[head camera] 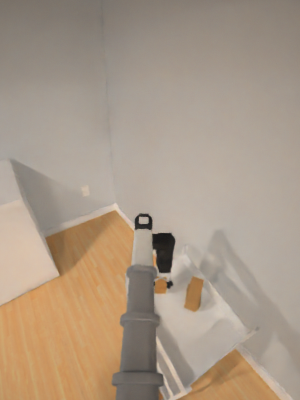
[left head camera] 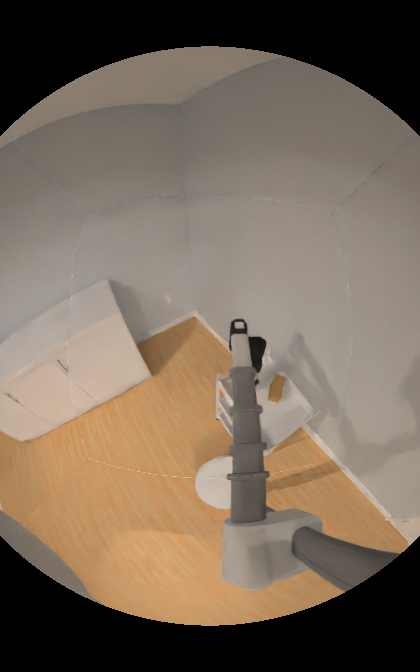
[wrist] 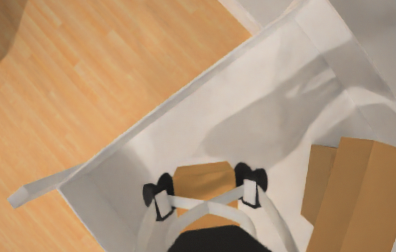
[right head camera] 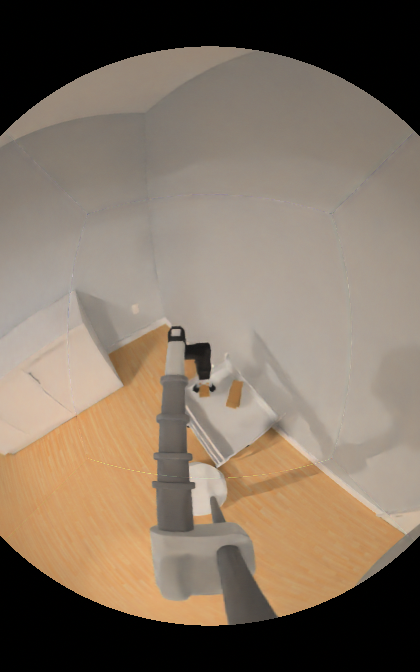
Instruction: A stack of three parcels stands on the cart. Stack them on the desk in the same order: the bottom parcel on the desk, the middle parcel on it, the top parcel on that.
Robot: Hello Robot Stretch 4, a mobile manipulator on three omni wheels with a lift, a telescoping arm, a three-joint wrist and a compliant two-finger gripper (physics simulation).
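Places are measured from the robot's base along level axes (x right, y ahead, z up), in millimetres.
Pixels of known places: gripper, fingertip midpoint: (head camera: 160, 286) (wrist: 205, 182).
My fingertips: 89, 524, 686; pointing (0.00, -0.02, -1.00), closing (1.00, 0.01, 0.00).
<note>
Behind a point stands the place of what it marks, as x, y, z.
My gripper (head camera: 161, 282) @[89, 524, 686] (right head camera: 204, 387) (wrist: 205, 182) @[89, 524, 686] is shut on a small brown parcel (head camera: 160, 288) @[84, 489, 736] (right head camera: 204, 393) (wrist: 205, 172) @[89, 544, 733], with a finger on either side of it. It is over the left part of the white cart (head camera: 200, 340) @[250, 322, 634] (left head camera: 287, 420) (right head camera: 230, 427) (wrist: 175, 131) @[61, 578, 634]; whether the parcel touches the tray is not clear. To its right, a longer brown parcel (head camera: 194, 294) @[229, 465, 736] (left head camera: 276, 388) (right head camera: 234, 394) (wrist: 350, 195) @[217, 503, 726] lies on another brown parcel (wrist: 318, 180) @[216, 503, 666], whose edge sticks out at the left. In the left head view the arm hides the held parcel. I cannot make out a desk for certain.
A white cabinet with doors (head camera: 25, 250) @[-776, 835, 483] (left head camera: 100, 360) (right head camera: 75, 370) stands at the left. A round white stool or table (left head camera: 212, 482) (right head camera: 209, 492) stands in front of the cart, partly behind the arm. The wall (head camera: 215, 175) @[353, 908, 1066] runs close behind the cart, whose tray has raised rims.
</note>
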